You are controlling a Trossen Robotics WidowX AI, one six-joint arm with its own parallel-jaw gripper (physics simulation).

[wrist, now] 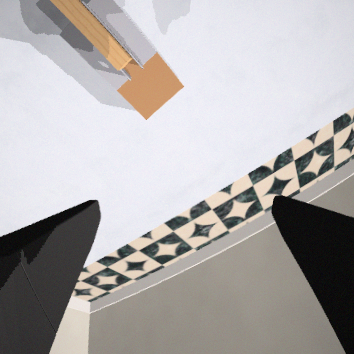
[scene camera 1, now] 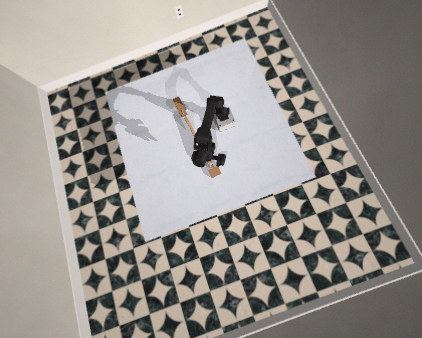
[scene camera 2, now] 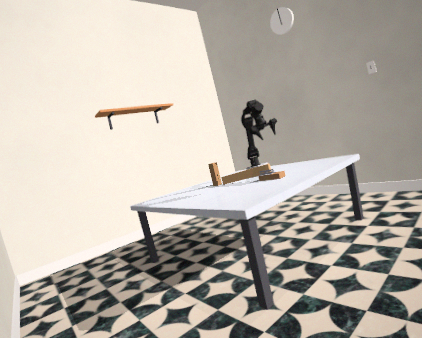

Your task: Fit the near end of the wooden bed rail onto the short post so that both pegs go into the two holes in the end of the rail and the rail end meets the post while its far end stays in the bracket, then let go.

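Places are measured from the arm's base along level axes (x ahead, y left, z up), in centimetres.
Pixels of known places: gripper, fingertip midpoint: (wrist: 187, 206) (scene camera 1: 211, 165) (scene camera 2: 269, 137); arm's base at its link origin: (scene camera 1: 223, 116) (scene camera 2: 255, 165).
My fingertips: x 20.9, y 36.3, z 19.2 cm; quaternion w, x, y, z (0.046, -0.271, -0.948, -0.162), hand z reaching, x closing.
For each thing: its top centre in the pictures, then the offset to it from my fingertips. "spot": a spot on its surface instead. Level surfaces: height alone.
- short post at a spot on its surface: (scene camera 2: 215, 174) spot: dx +8.6, dy -52.7, dz -18.2 cm
- bracket's wooden block at a spot on its surface: (wrist: 151, 86) (scene camera 1: 214, 171) spot: dx -1.0, dy -0.4, dz -23.6 cm
- white table at its surface level: dz -27.2 cm
The wooden rail (scene camera 1: 189, 125) (scene camera 2: 246, 173) (wrist: 95, 37) lies between the short post (scene camera 1: 180, 106) (scene camera 2: 215, 174) and the bracket's wooden block (scene camera 1: 215, 172) (scene camera 2: 272, 175) (wrist: 151, 86). The post stands upright. The rail slopes down toward it in scene camera 2; pegs and holes are too small to tell, as is whether they touch. In the wrist view the far end lies between the bracket's thin plates (wrist: 113, 34). My gripper (scene camera 2: 267, 136) (wrist: 187, 206) is open and empty, high above the table near the bracket end. The arm hides part of the rail in scene camera 1.
The white table (scene camera 1: 260, 150) (scene camera 2: 200, 204) (wrist: 225, 115) carries the parts. The arm's base (scene camera 2: 255, 162) stands behind the rail in scene camera 2. A pale block (scene camera 1: 226, 124) shows beside the base in scene camera 1. A wall shelf (scene camera 2: 135, 110) hangs away from the table.
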